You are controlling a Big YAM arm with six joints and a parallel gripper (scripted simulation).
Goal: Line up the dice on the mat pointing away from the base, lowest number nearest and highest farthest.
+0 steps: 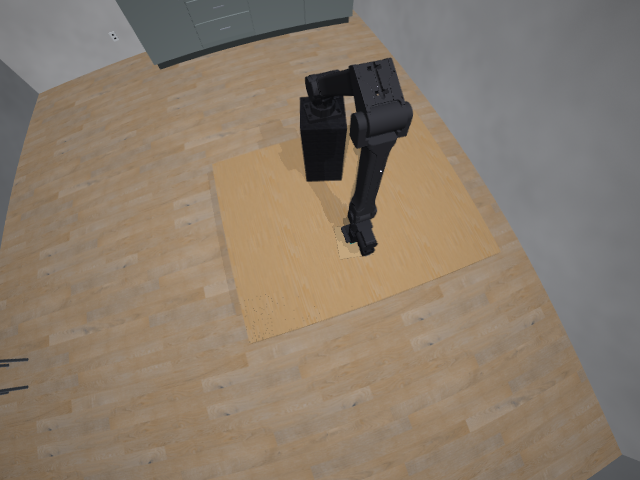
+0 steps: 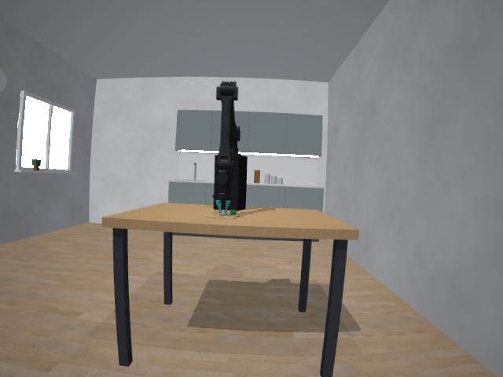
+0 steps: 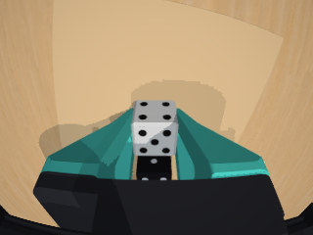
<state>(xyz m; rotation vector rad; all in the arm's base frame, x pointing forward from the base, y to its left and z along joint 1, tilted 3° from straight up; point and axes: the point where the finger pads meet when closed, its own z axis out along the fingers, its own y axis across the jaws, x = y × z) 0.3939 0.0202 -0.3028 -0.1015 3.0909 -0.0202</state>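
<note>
Now: the white die right at my hand. The rest, counted from my hand: mat 20 mm below; then green die 110 mm behind, 40 mm to the left, 10 mm below; then black die 50 mm behind.
</note>
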